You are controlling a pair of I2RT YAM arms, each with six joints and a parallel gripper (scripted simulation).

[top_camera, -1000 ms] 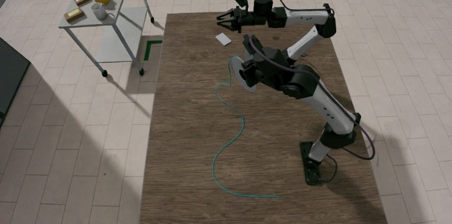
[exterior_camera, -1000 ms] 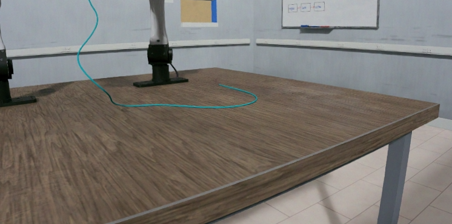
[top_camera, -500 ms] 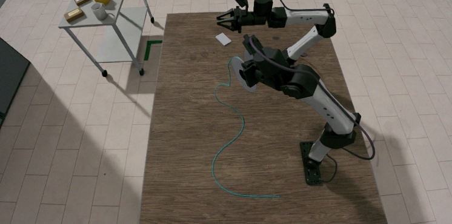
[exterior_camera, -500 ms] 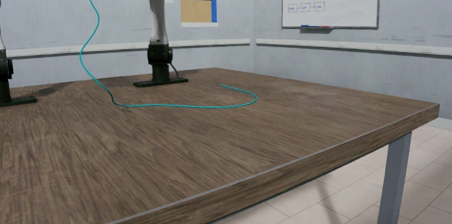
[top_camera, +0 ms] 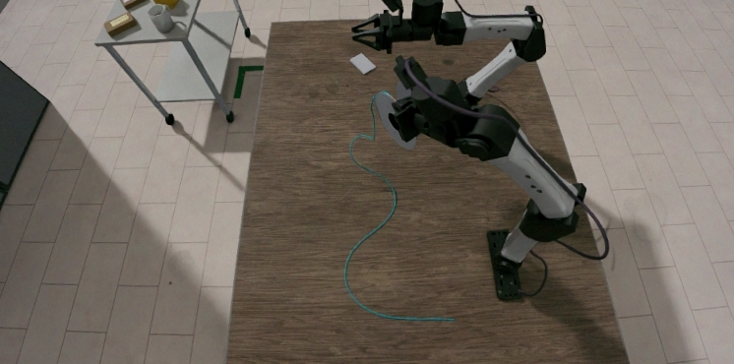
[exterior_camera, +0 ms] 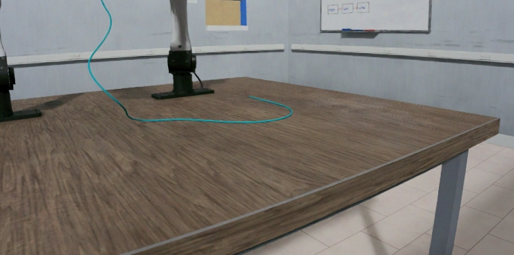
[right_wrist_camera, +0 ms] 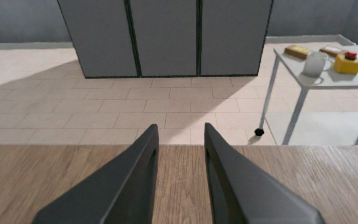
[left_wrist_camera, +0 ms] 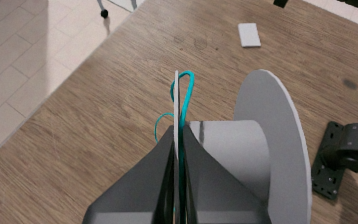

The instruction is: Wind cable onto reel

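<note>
Now: the grey reel 30 mm behind my left hand, 10 mm to the right of it and 60 mm below it. Also, from my left hand: white card 30 mm ahead, 520 mm to the right, 420 mm below.
</note>
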